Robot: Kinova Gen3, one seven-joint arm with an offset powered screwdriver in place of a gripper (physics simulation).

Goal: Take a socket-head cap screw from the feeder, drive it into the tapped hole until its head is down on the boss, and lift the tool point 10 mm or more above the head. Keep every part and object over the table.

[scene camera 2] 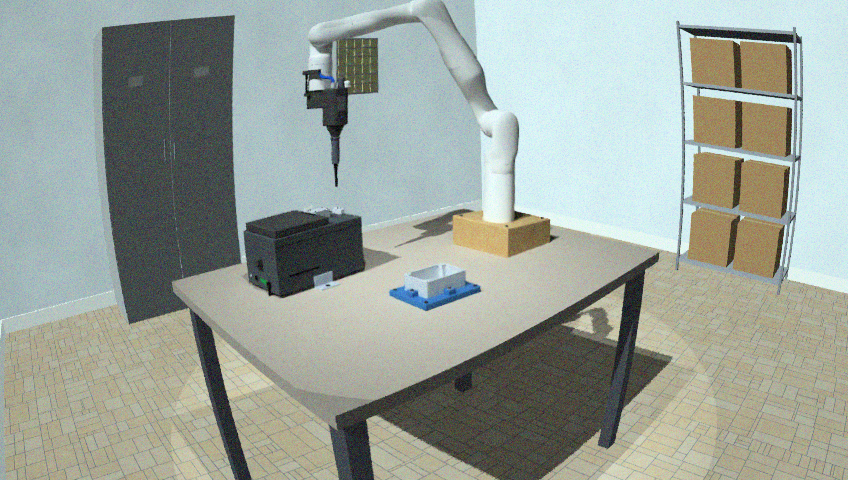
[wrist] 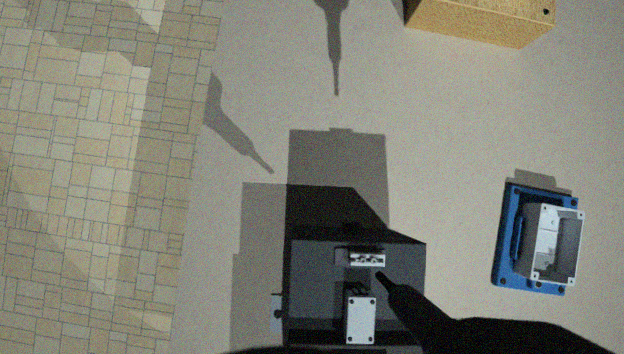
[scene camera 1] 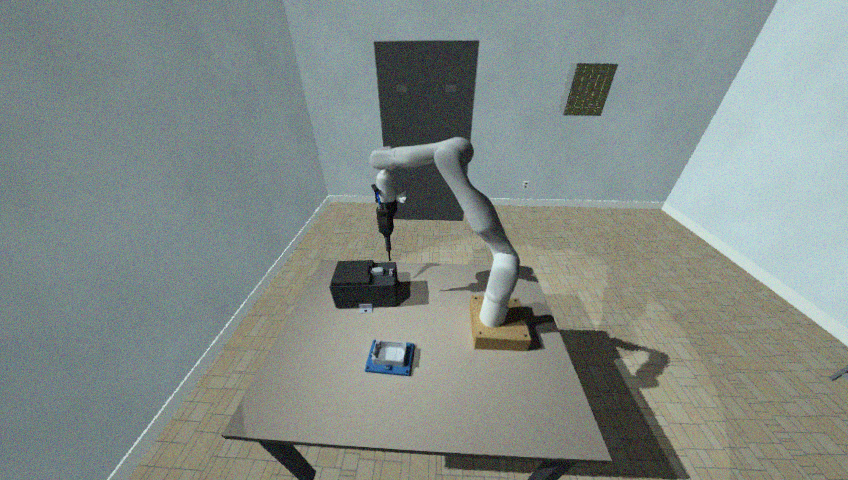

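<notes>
My screwdriver (scene camera 1: 389, 259) (scene camera 2: 336, 185) (wrist: 378, 274) points down, its tip above the feeder's top in the scene views. No screw can be made out on the tip. The black feeder (scene camera 1: 365, 295) (scene camera 2: 315, 252) (wrist: 312, 275) stands on the table. Its small light pick-up block (wrist: 367, 260), with screw-like shapes in it, appears just up and left of the tip in the wrist view. An open white housing (scene camera 1: 390, 354) (scene camera 2: 417, 284) (wrist: 527, 245) sits on a blue fixture plate (scene camera 1: 387, 371) (scene camera 2: 426, 303) (wrist: 501, 250). The tapped hole cannot be told clearly.
The arm stands on a wooden base block (scene camera 1: 501, 342) (scene camera 2: 482, 236) (wrist: 475, 22). A small light bracket (scene camera 1: 365, 308) (scene camera 2: 323, 279) (wrist: 276, 325) is beside the feeder. The table's far edge lies close behind the feeder. A dark cabinet (scene camera 2: 136, 178) stands by the wall.
</notes>
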